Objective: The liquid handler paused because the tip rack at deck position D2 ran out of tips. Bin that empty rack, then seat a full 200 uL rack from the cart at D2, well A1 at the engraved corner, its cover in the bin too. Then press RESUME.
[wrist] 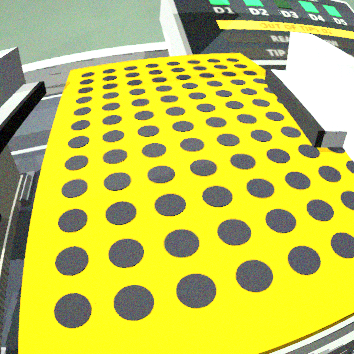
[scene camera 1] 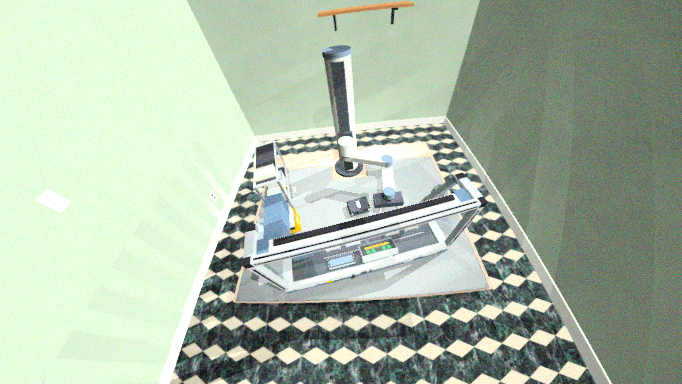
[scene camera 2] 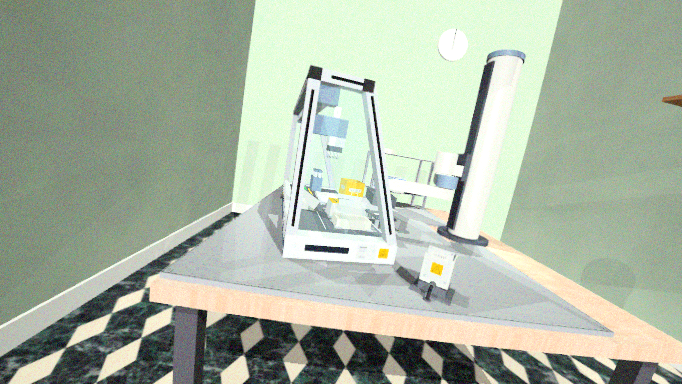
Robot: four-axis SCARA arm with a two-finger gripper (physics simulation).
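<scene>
The empty yellow tip rack fills most of the wrist view, with dark open holes and no tips. My gripper is astride its far half, one finger at each long side. A gap shows between the left finger and the rack; the right finger overlaps the rack's edge in the picture. Contact is not visible, and the fingers look open. The dark gripper body is behind the handler's top beam in scene camera 1, with its fingers hidden. The handler's screen shows an out-of-tips line. RESUME is not readable.
The liquid handler frame stands around the deck. A yellow bin-like box is beyond it. A cart-like metal rack stands at the left. A black box lies beside the gripper. A white labelled box stands near the table edge.
</scene>
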